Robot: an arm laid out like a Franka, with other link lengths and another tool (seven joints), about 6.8 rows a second.
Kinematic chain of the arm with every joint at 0, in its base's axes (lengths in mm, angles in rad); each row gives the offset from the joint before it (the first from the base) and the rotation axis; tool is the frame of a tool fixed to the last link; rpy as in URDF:
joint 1: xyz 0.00 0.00 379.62 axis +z
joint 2: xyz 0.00 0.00 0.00 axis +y
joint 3: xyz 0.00 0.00 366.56 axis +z
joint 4: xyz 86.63 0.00 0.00 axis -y
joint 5: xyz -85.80 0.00 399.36 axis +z
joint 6: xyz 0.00 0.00 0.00 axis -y
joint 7: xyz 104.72 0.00 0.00 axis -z
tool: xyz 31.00 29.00 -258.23 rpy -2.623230 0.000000 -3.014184
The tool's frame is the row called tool.
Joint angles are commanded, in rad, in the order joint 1, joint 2, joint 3, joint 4, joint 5, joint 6, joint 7. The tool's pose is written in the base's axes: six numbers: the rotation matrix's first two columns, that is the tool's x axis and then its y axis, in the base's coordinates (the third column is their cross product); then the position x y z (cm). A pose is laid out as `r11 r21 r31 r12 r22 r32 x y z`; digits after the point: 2 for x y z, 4 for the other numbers.
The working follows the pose.
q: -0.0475, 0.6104, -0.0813, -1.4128, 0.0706, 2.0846, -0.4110
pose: -0.9217 -0.3827 -0.0631 -0.2998 0.8063 -0.5099 81.64 -4.72 28.45
Where each joint sits with the arm in this pose, in the base's axes (m; each line is computed from the numbers above, not from the rounded line before):
joint 1: 0.0000 0.0000 0.3796
joint 2: 0.0000 0.0000 0.3796
joint 3: 0.2099 -0.0100 0.6800
joint 4: 0.2802 -0.0204 0.6305
joint 5: 0.6740 -0.0700 0.5338
joint 6: 0.6740 -0.0700 0.5338
joint 7: 0.7774 -0.0853 0.5404
the tool: 0.8164 -0.0472 0.2845

